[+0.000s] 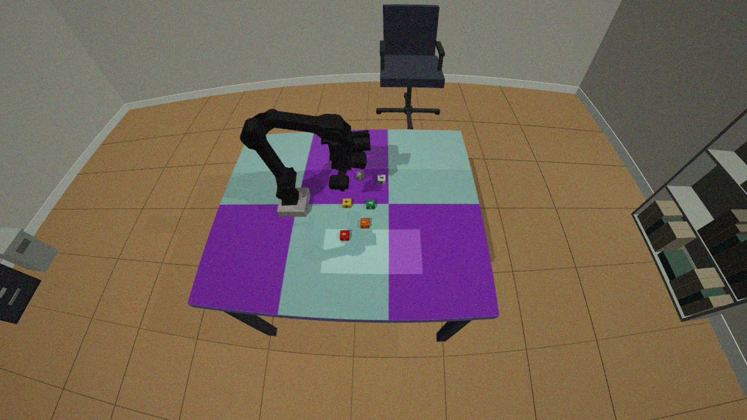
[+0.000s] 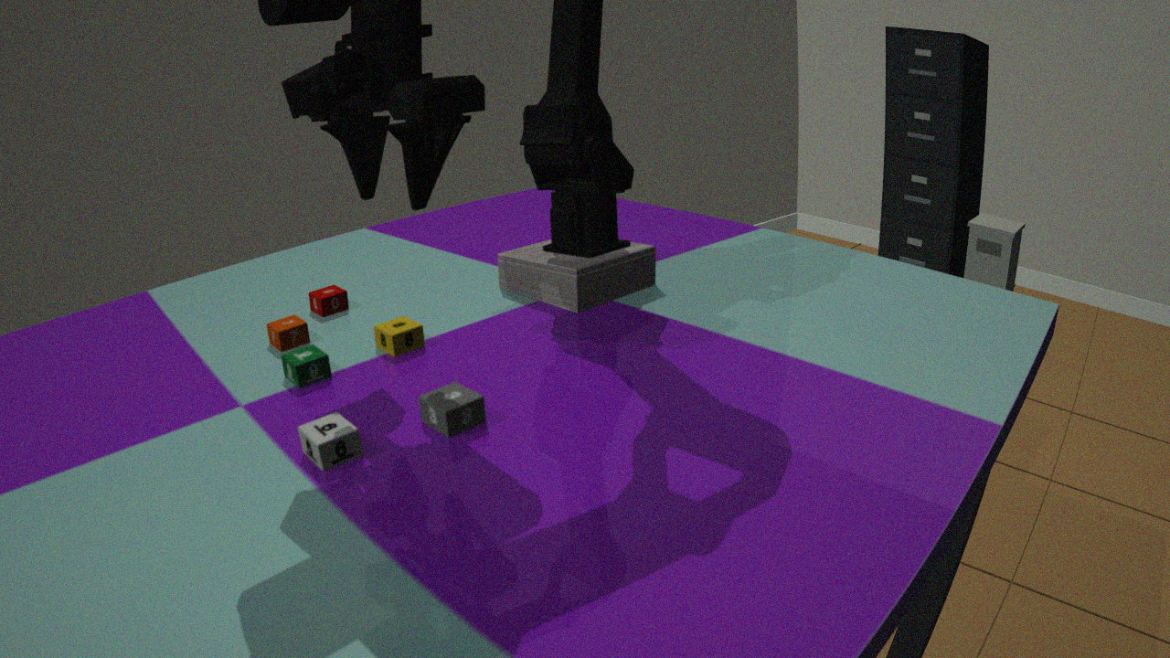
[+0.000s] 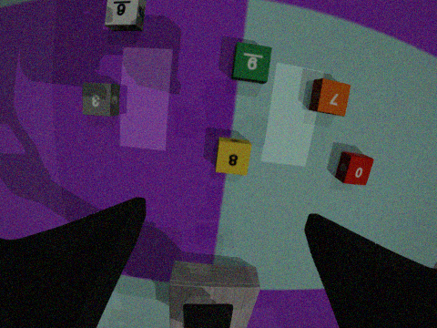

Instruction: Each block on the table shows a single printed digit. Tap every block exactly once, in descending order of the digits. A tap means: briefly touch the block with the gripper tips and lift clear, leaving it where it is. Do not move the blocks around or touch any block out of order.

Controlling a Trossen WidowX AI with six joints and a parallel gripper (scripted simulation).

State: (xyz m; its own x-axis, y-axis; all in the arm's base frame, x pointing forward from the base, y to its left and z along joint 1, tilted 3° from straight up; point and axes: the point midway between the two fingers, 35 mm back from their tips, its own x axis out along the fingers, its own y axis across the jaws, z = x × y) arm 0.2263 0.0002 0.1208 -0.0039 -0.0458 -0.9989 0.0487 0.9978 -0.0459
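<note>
The green block is 120 mm below my gripper tip, 90 mm ahead of it and 20 mm to the right of it. Round my gripper tip: yellow 8 block 120 mm below, 10 mm to the right; then grey block 130 mm to the left, 120 mm below, 50 mm ahead; then orange 7 block 120 mm below, 100 mm to the right, 70 mm ahead.
</note>
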